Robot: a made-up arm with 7 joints.
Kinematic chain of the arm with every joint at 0, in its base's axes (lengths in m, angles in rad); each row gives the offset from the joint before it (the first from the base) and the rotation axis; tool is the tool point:
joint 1: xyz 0 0.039 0 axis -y
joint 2: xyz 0 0.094 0 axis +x
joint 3: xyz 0 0 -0.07 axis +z
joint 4: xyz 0 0 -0.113 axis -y
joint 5: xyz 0 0 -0.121 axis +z
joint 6: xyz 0 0 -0.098 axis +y
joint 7: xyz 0 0 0 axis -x
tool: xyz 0 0 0
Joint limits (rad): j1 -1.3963..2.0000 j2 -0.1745..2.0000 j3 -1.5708..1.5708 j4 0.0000..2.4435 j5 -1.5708..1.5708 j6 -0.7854..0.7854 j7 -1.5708..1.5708
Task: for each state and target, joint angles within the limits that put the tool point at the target. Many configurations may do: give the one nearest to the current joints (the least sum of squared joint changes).
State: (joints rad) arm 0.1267 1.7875 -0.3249 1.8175 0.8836 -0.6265 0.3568
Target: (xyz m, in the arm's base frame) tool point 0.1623 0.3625 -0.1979
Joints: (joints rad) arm -0.0109 1.2159 -0.5645 1.0948 0.8836 -0.6265 0.3568
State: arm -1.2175 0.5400 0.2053 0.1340 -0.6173 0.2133 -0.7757
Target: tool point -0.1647 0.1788 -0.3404
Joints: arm -0.8101 0.1137 0.0400 0.6534 -0.6173 0.2133 -0.7757
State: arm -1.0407 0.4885 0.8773 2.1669 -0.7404 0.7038 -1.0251
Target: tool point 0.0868 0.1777 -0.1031
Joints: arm -0.9491 0.5765 0.3111 2.4413 -0.7404 0.7038 -1.0251
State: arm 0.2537 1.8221 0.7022 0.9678 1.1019 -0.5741 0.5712
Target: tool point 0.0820 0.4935 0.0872
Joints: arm 0.2490 1.4960 0.7338 0.6698 1.1019 -0.5741 0.5712
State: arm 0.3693 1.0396 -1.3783 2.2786 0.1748 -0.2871 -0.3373
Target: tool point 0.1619 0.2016 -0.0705
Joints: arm 0.6694 1.6347 -1.0907 2.1754 0.1748 -0.2871 -0.3373
